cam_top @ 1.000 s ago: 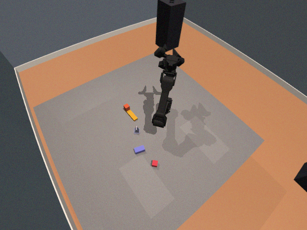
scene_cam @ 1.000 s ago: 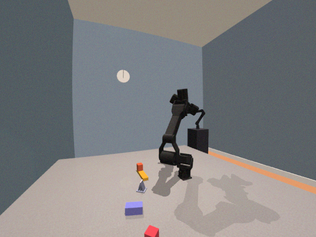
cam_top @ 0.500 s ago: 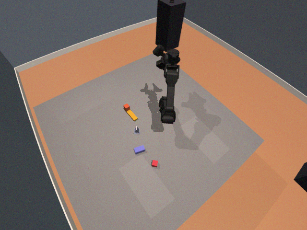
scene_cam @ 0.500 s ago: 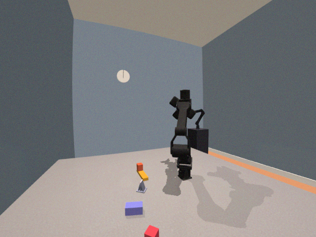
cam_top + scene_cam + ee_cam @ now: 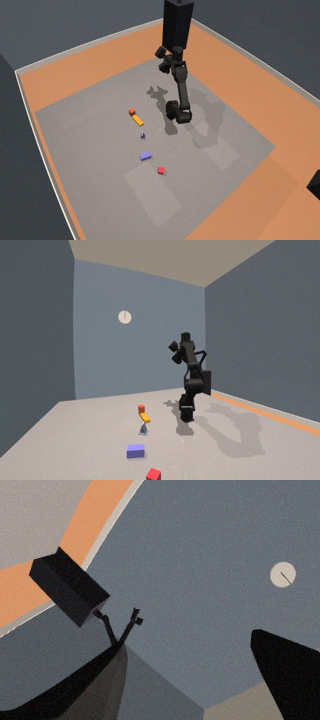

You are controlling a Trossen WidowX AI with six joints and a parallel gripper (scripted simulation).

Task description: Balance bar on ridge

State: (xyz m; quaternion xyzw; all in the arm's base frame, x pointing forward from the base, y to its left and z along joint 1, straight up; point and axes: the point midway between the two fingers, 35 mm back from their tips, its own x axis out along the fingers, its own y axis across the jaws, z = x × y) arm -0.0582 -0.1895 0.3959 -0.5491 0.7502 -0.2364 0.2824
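The bar is 37 cm below my gripper tip, 30 cm ahead of it and 7 cm to the left of it. The rest, counted from my gripper tip: red cube (51 cm to the left, 38 cm ahead, 37 cm below); ridge (34 cm below, 34 cm ahead, 24 cm to the left); purple block (41 cm ahead, 38 cm to the left, 37 cm below).
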